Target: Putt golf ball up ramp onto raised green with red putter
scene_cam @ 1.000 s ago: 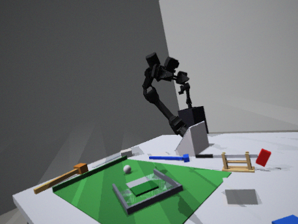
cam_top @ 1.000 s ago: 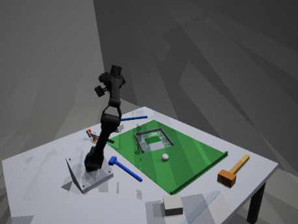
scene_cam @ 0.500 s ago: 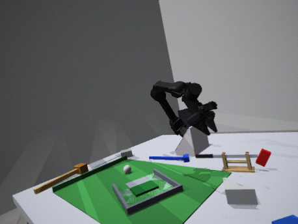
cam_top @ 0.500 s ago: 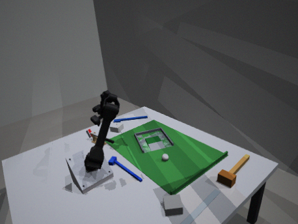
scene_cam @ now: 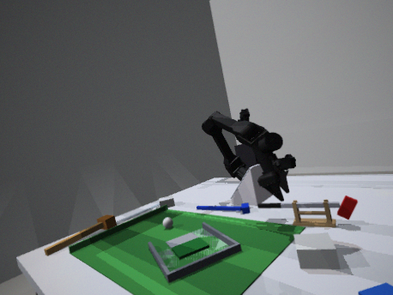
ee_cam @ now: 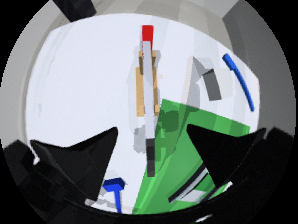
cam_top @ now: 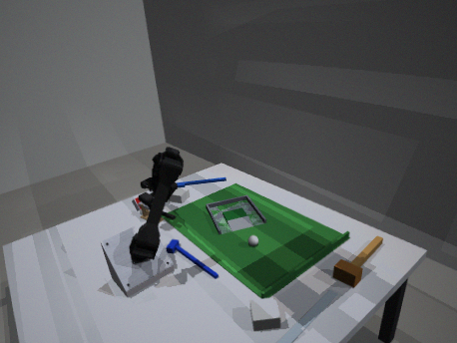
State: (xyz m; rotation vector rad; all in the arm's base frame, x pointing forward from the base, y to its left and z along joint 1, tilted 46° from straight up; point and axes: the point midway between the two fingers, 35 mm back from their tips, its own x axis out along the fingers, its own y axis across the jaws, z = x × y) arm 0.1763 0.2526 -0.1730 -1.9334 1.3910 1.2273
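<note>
My gripper tip is 50 mm to the right of the red putter, 30 mm past it and 30 mm above it. The rest, counted from my gripper tip: wooden rack (60 mm to the left, 60 mm below, 30 mm behind); green mat (300 mm ahead, 280 mm to the right, 90 mm below); blue mallet (330 mm to the right, 80 mm below).
</note>
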